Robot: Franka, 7 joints.
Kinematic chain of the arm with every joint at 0, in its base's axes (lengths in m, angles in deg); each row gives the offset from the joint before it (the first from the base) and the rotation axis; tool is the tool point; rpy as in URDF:
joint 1: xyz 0 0 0.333 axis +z
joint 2: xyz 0 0 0 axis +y
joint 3: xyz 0 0 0.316 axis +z
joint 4: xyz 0.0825 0 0 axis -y
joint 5: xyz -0.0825 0 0.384 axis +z
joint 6: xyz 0 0 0 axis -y
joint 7: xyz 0.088 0 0 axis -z
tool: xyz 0 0 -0.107 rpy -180 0 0
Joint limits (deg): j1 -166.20..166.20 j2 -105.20..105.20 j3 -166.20..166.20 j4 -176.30..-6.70 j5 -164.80..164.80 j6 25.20..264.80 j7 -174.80..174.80
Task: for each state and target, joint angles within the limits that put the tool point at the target. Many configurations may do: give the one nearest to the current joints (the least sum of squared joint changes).
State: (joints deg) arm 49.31 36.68 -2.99 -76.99 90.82 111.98 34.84
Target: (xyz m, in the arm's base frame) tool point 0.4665 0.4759 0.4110
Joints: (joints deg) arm 44.74 21.75 -6.96 -98.38 85.71 104.62 34.84
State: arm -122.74 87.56 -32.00 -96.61 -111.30 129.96 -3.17
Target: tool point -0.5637 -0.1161 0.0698
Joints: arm -113.82 67.30 -48.31 -112.35 -109.27 125.39 -3.17
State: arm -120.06 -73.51 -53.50 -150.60 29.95 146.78 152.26
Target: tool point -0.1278 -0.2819 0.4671
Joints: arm -87.23 -59.55 -29.25 -165.40 30.13 139.39 152.26
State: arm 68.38 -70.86 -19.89 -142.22 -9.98 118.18 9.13
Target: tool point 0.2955 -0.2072 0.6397
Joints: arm 48.70 -84.83 -47.59 -132.79 -13.52 115.31 9.13
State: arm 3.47 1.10 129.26 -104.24 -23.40 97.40 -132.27
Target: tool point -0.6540 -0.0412 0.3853
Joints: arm 27.76 -24.82 155.30 -93.82 -21.40 109.53 -132.27
